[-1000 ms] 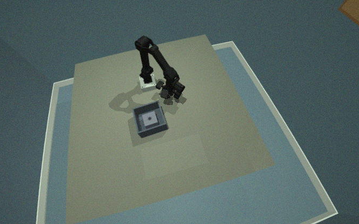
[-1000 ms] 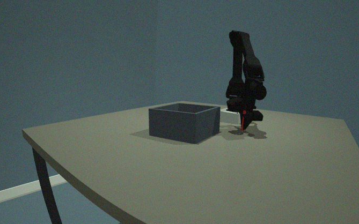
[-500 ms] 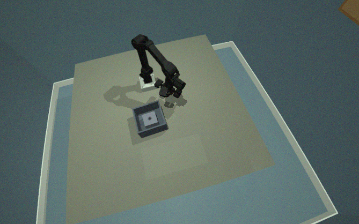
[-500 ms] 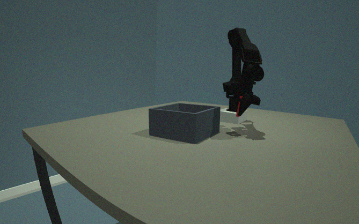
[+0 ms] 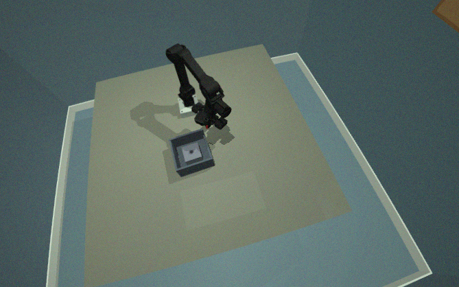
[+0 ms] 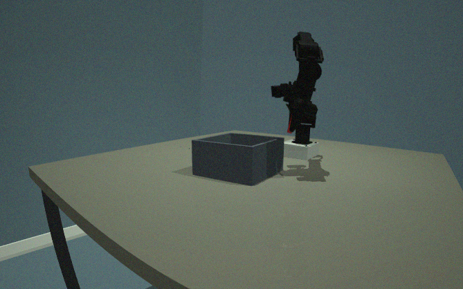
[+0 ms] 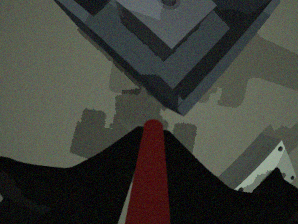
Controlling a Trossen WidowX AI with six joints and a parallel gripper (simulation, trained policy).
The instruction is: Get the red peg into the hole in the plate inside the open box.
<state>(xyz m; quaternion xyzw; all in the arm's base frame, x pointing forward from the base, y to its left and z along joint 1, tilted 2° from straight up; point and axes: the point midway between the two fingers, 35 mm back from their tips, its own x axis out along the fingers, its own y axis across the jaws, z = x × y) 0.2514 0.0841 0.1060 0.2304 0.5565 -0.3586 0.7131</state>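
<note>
My gripper tip is 110 mm to the left of the plate, 90 mm short of it and 70 mm above it. Round my gripper tip: red peg: 30 mm above, 10 mm to the left; then dark grey box: 110 mm to the right, 90 mm below, 90 mm ahead.
</note>
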